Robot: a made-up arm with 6 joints. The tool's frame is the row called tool. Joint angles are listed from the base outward. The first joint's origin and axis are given. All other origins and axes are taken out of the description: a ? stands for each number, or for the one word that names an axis. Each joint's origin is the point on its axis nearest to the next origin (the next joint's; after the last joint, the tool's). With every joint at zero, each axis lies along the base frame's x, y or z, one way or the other. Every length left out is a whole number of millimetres.
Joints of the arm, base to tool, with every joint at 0 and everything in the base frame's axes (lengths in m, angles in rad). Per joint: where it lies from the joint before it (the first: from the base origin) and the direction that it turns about. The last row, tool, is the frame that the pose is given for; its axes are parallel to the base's.
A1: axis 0 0 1 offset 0.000 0.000 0.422
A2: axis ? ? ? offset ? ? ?
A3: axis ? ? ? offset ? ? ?
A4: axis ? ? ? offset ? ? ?
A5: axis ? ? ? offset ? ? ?
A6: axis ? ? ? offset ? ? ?
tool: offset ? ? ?
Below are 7 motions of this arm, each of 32 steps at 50 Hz.
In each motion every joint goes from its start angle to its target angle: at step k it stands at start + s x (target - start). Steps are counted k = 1, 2, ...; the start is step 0. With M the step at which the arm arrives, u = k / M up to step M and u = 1 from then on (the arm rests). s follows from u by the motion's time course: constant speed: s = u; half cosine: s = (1 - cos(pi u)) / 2; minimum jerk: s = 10 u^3 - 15 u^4 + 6 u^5.
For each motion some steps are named. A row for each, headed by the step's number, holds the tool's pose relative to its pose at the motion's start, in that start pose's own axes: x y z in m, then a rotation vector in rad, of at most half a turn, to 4 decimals.
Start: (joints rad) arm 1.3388 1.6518 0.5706 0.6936 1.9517 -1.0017
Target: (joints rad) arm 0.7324 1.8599 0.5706 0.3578 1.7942 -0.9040
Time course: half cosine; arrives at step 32
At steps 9, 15, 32:
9: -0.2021 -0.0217 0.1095 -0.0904 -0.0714 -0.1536
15: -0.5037 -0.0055 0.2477 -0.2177 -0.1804 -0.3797
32: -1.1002 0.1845 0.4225 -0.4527 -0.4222 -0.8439

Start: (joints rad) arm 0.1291 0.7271 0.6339 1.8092 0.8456 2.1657
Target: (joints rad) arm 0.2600 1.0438 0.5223 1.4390 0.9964 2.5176
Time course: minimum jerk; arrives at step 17
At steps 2, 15, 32:
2: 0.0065 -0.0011 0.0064 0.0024 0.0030 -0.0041
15: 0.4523 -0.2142 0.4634 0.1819 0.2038 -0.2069
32: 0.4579 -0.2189 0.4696 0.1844 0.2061 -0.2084

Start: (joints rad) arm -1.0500 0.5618 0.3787 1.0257 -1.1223 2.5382
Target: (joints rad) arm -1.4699 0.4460 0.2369 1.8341 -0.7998 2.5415
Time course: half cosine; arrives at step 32
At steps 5, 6, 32:
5: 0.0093 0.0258 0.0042 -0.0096 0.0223 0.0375
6: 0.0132 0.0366 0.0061 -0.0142 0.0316 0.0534
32: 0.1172 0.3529 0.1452 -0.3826 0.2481 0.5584

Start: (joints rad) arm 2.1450 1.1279 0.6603 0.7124 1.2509 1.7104
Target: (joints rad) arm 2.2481 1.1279 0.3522 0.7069 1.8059 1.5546
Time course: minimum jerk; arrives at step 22
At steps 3, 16, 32:
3: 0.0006 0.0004 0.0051 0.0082 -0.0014 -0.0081
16: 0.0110 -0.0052 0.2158 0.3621 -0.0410 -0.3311
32: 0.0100 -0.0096 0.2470 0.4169 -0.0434 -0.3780

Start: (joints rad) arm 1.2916 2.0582 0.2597 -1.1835 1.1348 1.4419
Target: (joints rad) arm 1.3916 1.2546 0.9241 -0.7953 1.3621 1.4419
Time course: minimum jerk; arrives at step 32
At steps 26, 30, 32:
26: -0.4805 -1.2085 0.7131 1.0308 -0.8885 -0.7993
30: -0.5256 -1.2811 0.7141 1.0860 -0.9197 -0.8457
32: -0.5278 -1.2845 0.7140 1.0887 -0.9211 -0.8479

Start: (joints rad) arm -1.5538 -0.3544 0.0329 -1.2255 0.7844 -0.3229
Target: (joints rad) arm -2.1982 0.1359 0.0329 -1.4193 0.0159 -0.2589
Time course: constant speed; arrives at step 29
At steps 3, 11, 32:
3: 0.0370 -0.0424 -0.0359 -0.0556 0.0203 -0.0572
11: 0.1520 -0.1702 -0.0893 -0.1700 0.0561 -0.2278
32: 0.4299 -0.4806 0.0366 -0.2167 0.0543 -0.6415

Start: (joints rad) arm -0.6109 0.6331 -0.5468 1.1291 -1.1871 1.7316
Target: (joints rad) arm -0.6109 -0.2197 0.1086 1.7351 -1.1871 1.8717
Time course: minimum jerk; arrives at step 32
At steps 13, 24, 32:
13: -0.2044 0.4295 0.1176 0.3149 0.3795 -0.0985
24: -0.3630 1.1365 0.7370 0.9620 0.9458 -0.0195
32: -0.3556 1.2338 0.8982 1.0941 1.0232 0.0266

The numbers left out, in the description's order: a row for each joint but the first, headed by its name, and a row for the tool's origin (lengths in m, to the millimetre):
A2: axis 0 1 0, xyz 0.000 0.000 0.000
A3: axis 0 -1 0, xyz 0.000 0.000 1.496
A4: axis -1 0 0, xyz 0.512 0.000 0.000
A5: axis 0 -1 0, xyz 0.000 -0.223 0.000
A6: axis -1 0 0, xyz 0.000 0.000 0.000
tool: xyz 0.000 0.000 0.000

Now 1 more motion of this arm.
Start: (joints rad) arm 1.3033 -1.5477 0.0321 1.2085 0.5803 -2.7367
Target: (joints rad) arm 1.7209 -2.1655 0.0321 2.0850 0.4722 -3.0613
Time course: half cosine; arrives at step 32
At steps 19, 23, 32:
19: -0.7677 0.1987 -0.0486 -0.2490 -0.1439 0.1530
23: -0.9757 0.1847 -0.0775 -0.3092 -0.2293 0.1857
32: -1.1867 0.1418 -0.1189 -0.3665 -0.3392 0.2145

